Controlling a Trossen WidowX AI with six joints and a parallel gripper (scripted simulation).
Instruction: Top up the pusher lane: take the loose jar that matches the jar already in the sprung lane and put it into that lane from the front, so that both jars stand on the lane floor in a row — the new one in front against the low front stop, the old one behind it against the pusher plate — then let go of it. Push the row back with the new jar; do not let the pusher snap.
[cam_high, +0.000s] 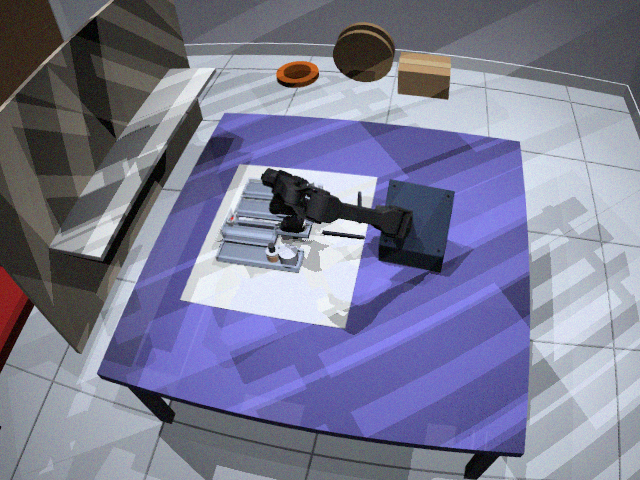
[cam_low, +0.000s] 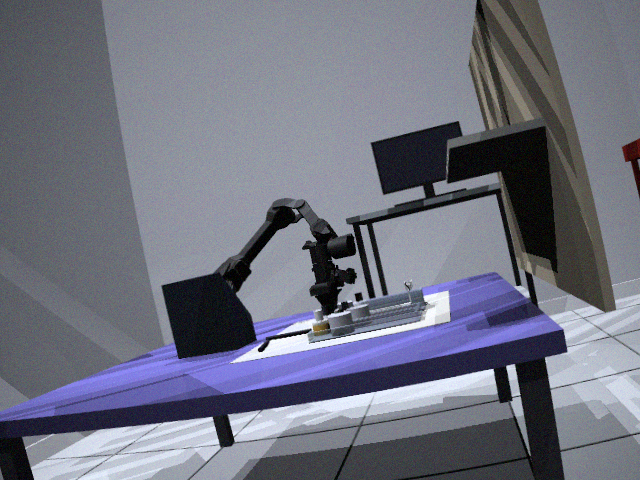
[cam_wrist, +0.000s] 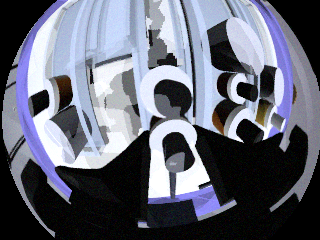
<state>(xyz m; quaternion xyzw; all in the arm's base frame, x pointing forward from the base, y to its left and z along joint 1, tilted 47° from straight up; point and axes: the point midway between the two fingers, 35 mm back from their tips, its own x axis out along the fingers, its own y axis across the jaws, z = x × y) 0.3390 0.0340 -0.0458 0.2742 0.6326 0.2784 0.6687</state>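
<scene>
Right now the white mat is 5 cm ahead of my gripper tip, 3 cm below it and 2 cm to the left of it. The rest, counted from my gripper tip: red mark: 22 cm ahead, 5 cm to the left, 4 cm above.
</scene>
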